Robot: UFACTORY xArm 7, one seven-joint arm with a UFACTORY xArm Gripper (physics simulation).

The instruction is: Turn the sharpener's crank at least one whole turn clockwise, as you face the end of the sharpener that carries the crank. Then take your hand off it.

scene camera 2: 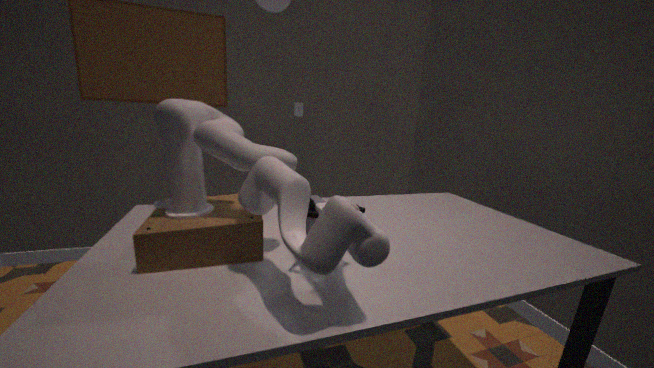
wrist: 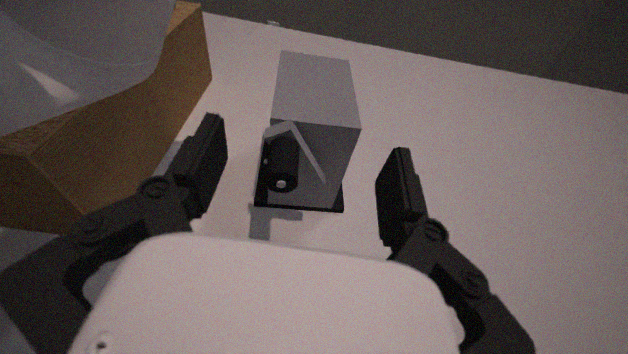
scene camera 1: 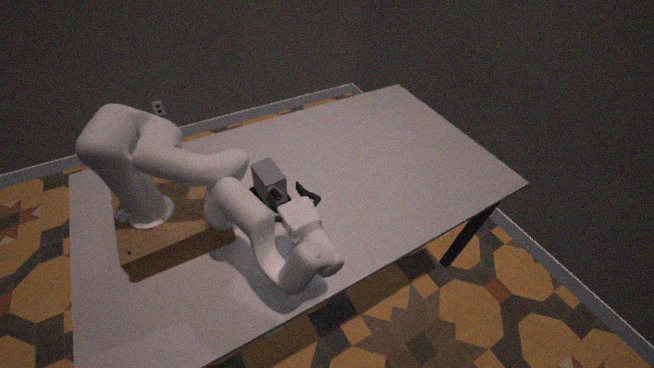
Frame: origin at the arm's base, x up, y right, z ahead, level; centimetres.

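Where they show: gripper, fingertip midpoint: (scene camera 2: 324, 202) (wrist: 306, 150) (scene camera 1: 282, 189); arm's base, link origin: (scene camera 2: 190, 211) (scene camera 1: 152, 212).
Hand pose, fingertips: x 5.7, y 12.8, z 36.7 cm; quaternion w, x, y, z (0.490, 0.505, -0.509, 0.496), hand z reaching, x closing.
Things, the pixels of their top centre, and the offset from my fingertips. "spot": a spot on its surface instead. Level surfaces: height alone.
- sharpener, surface spot: (wrist: 316, 90) (scene camera 1: 269, 172) spot: dz +0.0, dx -3.4, dy -11.5 cm
- crank's black cylindrical knob, top centre: (wrist: 284, 153) (scene camera 1: 275, 192) dz -1.5, dx -3.0, dy -2.4 cm
- pale table, surface height: dx -16.2 cm
The sharpener (scene camera 1: 268, 171) (wrist: 316, 90) is a grey upright block on a thin black base. Its crank end faces my gripper. The crank's black cylindrical knob (scene camera 1: 275, 194) (wrist: 282, 165) points toward the gripper, left of the middle of that end in the wrist view. The grey crank arm (wrist: 308, 153) slants down to the right from above the knob. My gripper (scene camera 1: 290, 201) (wrist: 306, 150) is wide open and empty, with one finger to each side of the sharpener in the wrist view, apart from the knob. In scene camera 2 the arm hides most of the sharpener and the crank.
The robot's base stands on a wooden block (scene camera 1: 175, 245) (scene camera 2: 200, 247) (wrist: 120, 145), left of the sharpener in the wrist view. All of it is on a pale table (scene camera 1: 380, 150) (scene camera 2: 475, 250) (wrist: 500, 165). The arm's forearm and wrist hang low over the table's near side.
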